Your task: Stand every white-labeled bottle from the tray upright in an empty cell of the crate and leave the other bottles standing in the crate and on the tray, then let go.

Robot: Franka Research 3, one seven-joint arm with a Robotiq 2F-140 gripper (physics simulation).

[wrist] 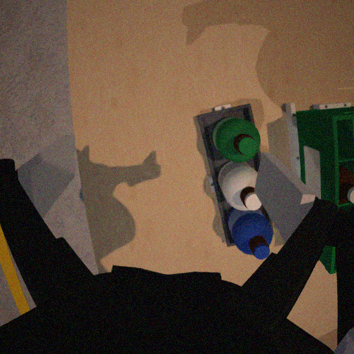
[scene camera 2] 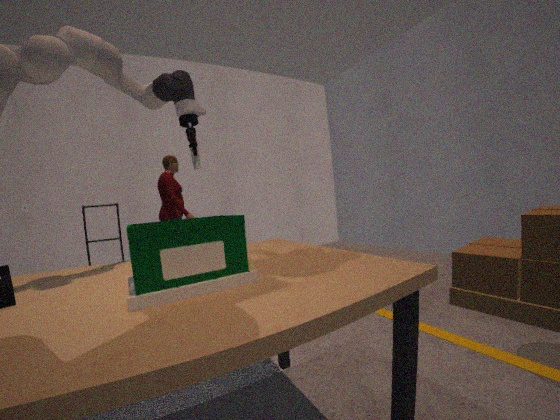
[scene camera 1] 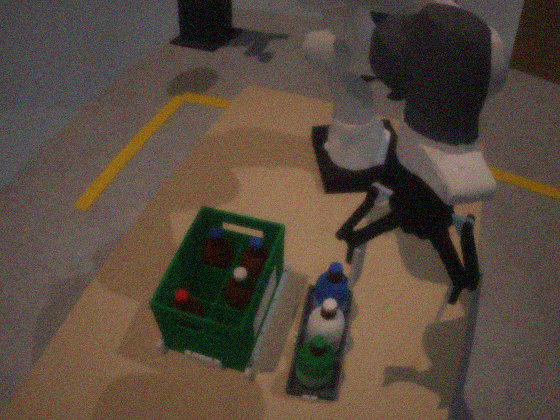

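Note:
The green crate [scene camera 1: 200, 335] [scene camera 2: 145, 260] [wrist: 325, 135] holds several brown bottles: two blue-capped [scene camera 1: 218, 252] [scene camera 1: 254, 257], one white-capped [scene camera 1: 239, 290], one red-capped [scene camera 1: 187, 305]. Its left middle and front right cells look empty in scene camera 1. On the dark tray [scene camera 1: 327, 393] [wrist: 205, 135] stand a blue-labeled bottle [scene camera 1: 331, 290] [wrist: 251, 231], a white-labeled bottle [scene camera 1: 325, 322] [wrist: 235, 185] and a green-labeled bottle [scene camera 1: 316, 367] [wrist: 236, 137], white in the middle. My gripper [scene camera 1: 401, 285] [scene camera 2: 196, 162] [wrist: 166, 163] is open and empty, high above the table, to the blue-bottle side of the tray in scene camera 1.
The crate stands beside the tray on the wooden table [scene camera 1: 280, 195] [scene camera 2: 300, 300], with a pale rail [scene camera 2: 195, 290] along its base. A person in red [scene camera 2: 171, 195] stands beyond the table. Brown boxes [scene camera 2: 485, 270] are stacked at the right.

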